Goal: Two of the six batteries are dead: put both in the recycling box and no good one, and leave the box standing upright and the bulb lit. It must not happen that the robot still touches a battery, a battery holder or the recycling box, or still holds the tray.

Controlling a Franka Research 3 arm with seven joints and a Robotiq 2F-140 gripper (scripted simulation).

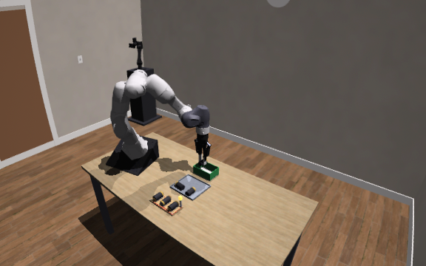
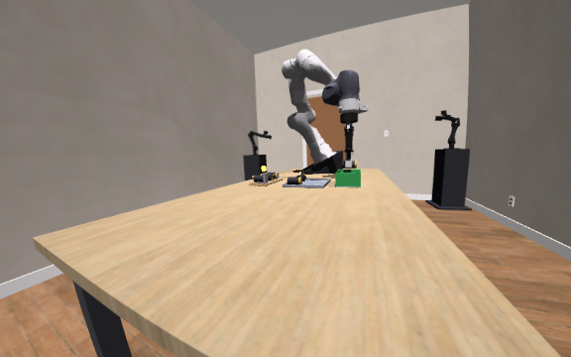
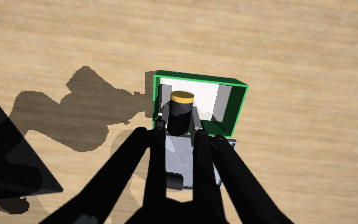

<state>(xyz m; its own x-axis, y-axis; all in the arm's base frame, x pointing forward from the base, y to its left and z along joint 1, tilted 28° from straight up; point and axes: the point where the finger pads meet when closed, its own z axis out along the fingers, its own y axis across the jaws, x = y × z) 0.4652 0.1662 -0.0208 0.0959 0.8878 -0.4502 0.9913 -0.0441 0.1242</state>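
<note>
Now: the green recycling box 90 mm below my hand and 30 mm ahead of it. The rest, counted from my hand: bulb: 370 mm to the right, 110 mm ahead, 30 mm below; grey tray: 180 mm to the right, 100 mm below, 30 mm ahead.
</note>
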